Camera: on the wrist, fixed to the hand. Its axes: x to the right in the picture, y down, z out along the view.
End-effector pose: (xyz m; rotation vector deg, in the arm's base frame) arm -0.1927 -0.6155 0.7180 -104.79 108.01 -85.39
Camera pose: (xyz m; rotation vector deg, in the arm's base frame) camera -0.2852 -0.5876 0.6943 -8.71 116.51 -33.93
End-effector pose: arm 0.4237 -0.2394 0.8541 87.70 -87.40 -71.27
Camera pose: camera 0.4571 -0.2497 0.9472 -6.18 -123.12 -24.91
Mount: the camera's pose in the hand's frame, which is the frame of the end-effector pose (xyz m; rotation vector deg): -0.0108 0.0744 -0.0651 3.90 -17.36 88.01
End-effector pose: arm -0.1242 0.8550 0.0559 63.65 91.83 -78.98
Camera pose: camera -0.0505 0.9215 0.0497 86.17 9.71 -25.98
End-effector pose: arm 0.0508 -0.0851 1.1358 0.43 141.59 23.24
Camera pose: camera 0.0144 -0.0340 1.2130 106.59 97.66 46.43
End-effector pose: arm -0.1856 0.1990 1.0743 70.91 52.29 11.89
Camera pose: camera -0.2134 0.2661 1.1422 99.99 -26.45 65.89
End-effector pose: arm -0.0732 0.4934 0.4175 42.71 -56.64 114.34
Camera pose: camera -0.1398 0.5139 0.3465 -8.63 75.85 -119.01
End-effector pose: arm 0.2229 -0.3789 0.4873 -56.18 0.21 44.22
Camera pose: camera 0.1926 -0.4102 0.3979 -37.27 32.69 131.29
